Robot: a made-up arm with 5 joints.
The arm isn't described. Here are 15 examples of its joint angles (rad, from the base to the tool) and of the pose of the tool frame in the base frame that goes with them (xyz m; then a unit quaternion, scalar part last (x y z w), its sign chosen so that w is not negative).
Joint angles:
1: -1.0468 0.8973 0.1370 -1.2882 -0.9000
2: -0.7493 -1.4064 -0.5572 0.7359 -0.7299
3: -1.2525 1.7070 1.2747 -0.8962 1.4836
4: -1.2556 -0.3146 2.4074 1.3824 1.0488
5: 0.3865 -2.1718 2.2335 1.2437 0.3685
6: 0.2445 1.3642 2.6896 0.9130 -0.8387
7: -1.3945 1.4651 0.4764 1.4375 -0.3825
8: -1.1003 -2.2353 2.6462 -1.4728 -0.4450
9: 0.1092 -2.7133 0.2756 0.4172 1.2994
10: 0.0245 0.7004 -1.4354 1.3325 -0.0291
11: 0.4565 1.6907 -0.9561 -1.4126 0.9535
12: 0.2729 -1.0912 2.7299 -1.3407 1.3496
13: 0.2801 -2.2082 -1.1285 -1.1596 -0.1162
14: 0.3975 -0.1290 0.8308 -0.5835 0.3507
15: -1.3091 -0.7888 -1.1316 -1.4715 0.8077
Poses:
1: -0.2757 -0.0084 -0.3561 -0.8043 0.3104 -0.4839 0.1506
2: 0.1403 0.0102 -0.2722 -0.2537 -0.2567 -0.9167 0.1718
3: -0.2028 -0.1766 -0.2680 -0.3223 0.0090 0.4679 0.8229
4: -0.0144 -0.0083 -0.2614 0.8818 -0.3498 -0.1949 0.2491
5: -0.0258 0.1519 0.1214 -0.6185 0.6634 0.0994 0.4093
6: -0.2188 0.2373 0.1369 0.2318 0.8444 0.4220 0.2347
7: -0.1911 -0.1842 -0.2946 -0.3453 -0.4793 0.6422 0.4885
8: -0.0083 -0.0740 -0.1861 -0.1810 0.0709 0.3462 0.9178
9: -0.0457 0.0635 -0.1299 -0.3001 -0.0898 -0.9071 0.2810
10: -0.2168 0.4647 -0.0284 0.4568 -0.1377 -0.0789 0.8753
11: -0.3549 0.2057 0.1176 0.0475 0.7576 0.3427 0.5535
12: -0.0136 0.2588 0.0901 -0.7053 -0.2179 -0.6066 0.2950
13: 0.1538 0.1279 0.0516 0.7868 0.2666 -0.5472 0.1022
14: -0.0516 0.4237 0.0392 -0.1133 0.1231 -0.6505 0.7408
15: 0.0996 -0.0156 -0.3938 0.3977 0.1277 -0.5633 0.7129
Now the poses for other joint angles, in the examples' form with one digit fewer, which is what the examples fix.
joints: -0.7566 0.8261 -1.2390 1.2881 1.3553
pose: -0.264 0.220 -0.340 0.502 -0.171 0.464 0.709
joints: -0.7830 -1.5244 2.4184 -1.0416 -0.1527
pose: -0.013 0.066 -0.219 0.305 0.157 0.622 0.704
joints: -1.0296 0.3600 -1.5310 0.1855 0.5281
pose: -0.191 0.133 -0.431 0.161 0.204 -0.128 0.957
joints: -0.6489 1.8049 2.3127 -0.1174 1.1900
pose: -0.135 0.102 -0.152 -0.321 -0.635 0.602 0.363
